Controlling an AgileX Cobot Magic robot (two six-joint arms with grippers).
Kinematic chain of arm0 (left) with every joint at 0, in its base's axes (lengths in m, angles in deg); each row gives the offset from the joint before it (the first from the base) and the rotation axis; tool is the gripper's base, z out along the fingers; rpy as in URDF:
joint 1: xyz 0 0 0.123 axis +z
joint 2: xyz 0 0 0 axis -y
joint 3: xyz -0.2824 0 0.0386 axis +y
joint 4: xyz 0.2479 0 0.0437 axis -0.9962 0 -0.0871
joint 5: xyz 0 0 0 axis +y
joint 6: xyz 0.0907 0 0.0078 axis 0.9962 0 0.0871
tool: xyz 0 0 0 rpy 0 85 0
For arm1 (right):
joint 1: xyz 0 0 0.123 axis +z
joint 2: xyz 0 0 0 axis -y
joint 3: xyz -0.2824 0 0.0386 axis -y
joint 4: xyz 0.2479 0 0.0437 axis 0.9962 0 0.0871
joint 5: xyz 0 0 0 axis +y
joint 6: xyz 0.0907 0 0.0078 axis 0.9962 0 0.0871
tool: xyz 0 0 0 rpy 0 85 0
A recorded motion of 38 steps. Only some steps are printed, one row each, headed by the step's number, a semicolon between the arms.
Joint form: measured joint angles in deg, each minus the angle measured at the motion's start. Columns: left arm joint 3, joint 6, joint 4, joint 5, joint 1, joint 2; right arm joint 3, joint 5, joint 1, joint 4, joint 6, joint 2.
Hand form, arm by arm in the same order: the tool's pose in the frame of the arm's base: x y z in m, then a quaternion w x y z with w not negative. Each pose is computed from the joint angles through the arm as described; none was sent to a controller.
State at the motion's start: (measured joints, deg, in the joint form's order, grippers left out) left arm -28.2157 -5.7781 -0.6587 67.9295 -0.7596 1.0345; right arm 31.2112 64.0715 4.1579 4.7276 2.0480 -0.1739
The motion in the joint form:
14: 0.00 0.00 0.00 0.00 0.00 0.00; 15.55 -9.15 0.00 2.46 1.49 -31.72
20: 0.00 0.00 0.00 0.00 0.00 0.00; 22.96 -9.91 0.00 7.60 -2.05 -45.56
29: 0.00 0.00 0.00 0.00 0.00 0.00; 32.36 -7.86 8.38 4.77 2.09 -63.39
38: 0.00 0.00 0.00 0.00 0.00 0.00; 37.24 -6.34 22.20 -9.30 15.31 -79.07
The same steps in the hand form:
14: -0.0124 0.0011 0.2652 0.47149 -0.03921 0.88074 -0.02120; 0.0824 0.0153 0.3590 0.45521 0.00351 0.88552 0.09289
20: -0.0124 0.0011 0.2652 0.47149 -0.03921 0.88074 -0.02120; 0.1363 0.0257 0.3739 0.41038 -0.01195 0.90387 0.12028
29: -0.0124 0.0011 0.2652 0.47149 -0.03921 0.88074 -0.02120; 0.2058 0.0586 0.3668 0.31586 -0.04832 0.93898 0.12734
38: -0.0124 0.0011 0.2652 0.47149 -0.03921 0.88074 -0.02120; 0.2513 0.1177 0.3228 0.22640 -0.08928 0.96863 0.05018

